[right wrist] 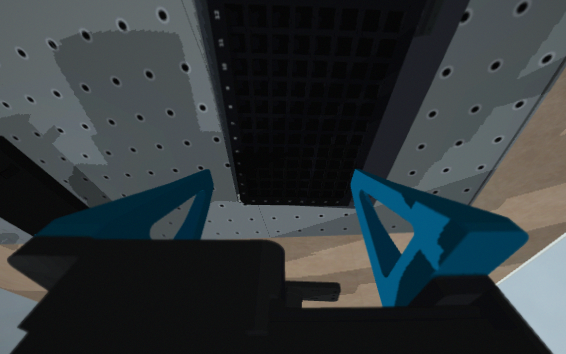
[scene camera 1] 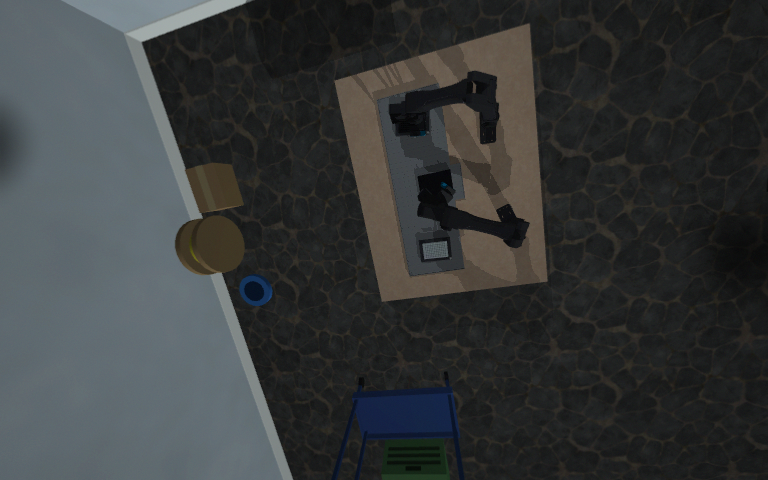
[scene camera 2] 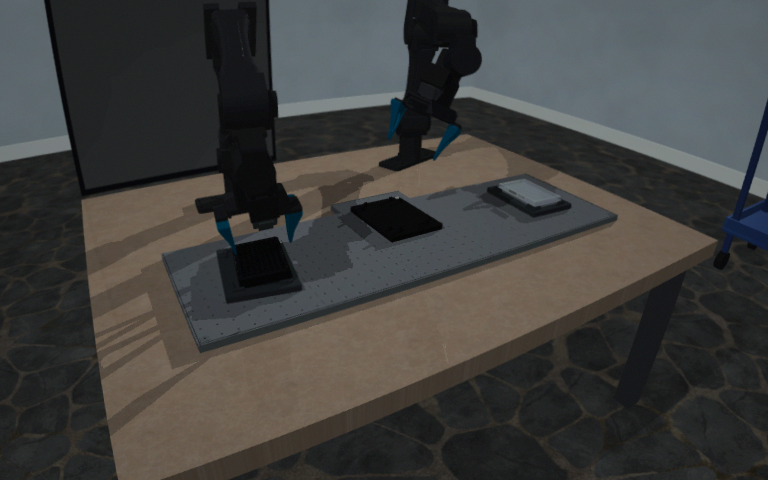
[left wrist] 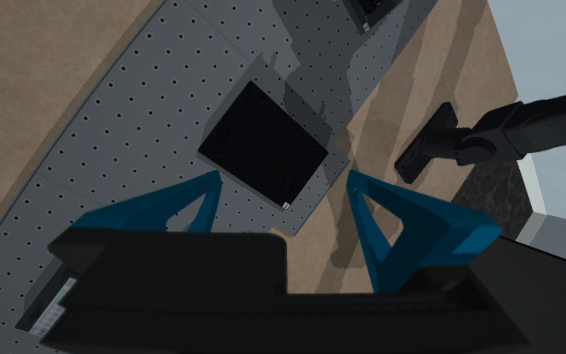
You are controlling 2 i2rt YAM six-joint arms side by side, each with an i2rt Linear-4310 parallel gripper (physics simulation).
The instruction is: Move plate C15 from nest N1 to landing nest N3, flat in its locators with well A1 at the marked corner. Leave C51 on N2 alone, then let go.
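Observation:
A black well plate [scene camera 2: 263, 263] [right wrist: 300, 115] sits in a dark nest [scene camera 2: 227, 285] [right wrist: 404, 95] at the left of scene camera 2. My right gripper [scene camera 2: 263, 246] [right wrist: 282, 177] is open and empty close above it, one finger on either side of the plate's width. A black landing nest [scene camera 2: 396, 219] [left wrist: 262, 145] without a plate lies mid-board, a small white mark at one corner. My left gripper [scene camera 2: 412, 148] [left wrist: 283, 177] is open and empty, high above the board. A white plate [scene camera 1: 434, 249] [scene camera 2: 529, 192] [left wrist: 52, 310] sits in the far nest. Plate and nest labels are unreadable.
A grey perforated board [scene camera 1: 403, 198] [scene camera 2: 334, 277] carries the nests on a wooden table [scene camera 1: 368, 226] [scene camera 2: 396, 339]. A blue cart [scene camera 1: 404, 413] stands off the table, with a carton [scene camera 1: 215, 187] and a blue bin [scene camera 1: 243, 289] near the wall.

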